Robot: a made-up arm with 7 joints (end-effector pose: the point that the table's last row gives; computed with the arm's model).
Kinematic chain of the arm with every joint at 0, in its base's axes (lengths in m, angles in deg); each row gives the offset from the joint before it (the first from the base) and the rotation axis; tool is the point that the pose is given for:
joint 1: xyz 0 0.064 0 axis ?
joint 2: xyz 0 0.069 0 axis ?
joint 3: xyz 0 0 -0.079 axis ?
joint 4: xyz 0 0 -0.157 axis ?
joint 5: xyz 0 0 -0.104 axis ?
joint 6: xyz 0 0 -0.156 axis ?
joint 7: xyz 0 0 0 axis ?
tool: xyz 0 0 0
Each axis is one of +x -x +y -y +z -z.
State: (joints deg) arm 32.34 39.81 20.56 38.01 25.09 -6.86 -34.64
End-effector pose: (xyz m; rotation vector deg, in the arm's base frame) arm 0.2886 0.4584 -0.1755 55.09 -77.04 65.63
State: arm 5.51 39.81 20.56 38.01 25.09 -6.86 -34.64
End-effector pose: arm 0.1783 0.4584 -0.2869 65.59 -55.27 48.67
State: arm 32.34 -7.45 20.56 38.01 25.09 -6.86 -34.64
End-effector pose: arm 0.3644 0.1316 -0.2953 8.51 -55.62 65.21
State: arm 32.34 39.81 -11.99 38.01 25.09 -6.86 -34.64
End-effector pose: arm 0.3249 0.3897 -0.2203 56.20 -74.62 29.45
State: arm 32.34 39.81 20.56 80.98 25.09 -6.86 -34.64
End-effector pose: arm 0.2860 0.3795 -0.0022 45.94 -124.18 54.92
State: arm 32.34 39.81 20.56 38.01 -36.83 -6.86 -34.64
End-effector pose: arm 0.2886 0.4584 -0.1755 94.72 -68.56 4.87
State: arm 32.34 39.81 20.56 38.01 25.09 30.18 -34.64
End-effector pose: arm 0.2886 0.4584 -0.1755 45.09 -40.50 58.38
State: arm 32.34 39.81 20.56 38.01 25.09 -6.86 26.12
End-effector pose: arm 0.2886 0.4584 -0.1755 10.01 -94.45 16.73
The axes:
joint 1: -y
joint 2: +x
joint 3: +z
joint 4: -y
joint 5: +z
joint 6: +y
joint 7: -x

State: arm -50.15 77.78 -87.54 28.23 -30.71 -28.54 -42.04
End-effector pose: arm -0.1644 0.5615 -0.1441 -23.04 19.47 -119.39
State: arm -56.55 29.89 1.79 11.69 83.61 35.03 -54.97
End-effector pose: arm -0.3252 0.3789 -0.2779 73.31 80.87 51.49
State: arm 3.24 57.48 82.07 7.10 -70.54 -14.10 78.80
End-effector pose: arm 0.0179 0.5667 -0.2381 -12.54 -18.94 -11.02
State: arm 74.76 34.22 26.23 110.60 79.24 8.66 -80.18
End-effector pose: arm 0.1143 0.3032 0.1951 -51.24 -119.17 99.41
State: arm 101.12 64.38 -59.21 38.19 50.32 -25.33 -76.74
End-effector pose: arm 0.2931 0.4703 0.1415 77.59 -117.72 102.36
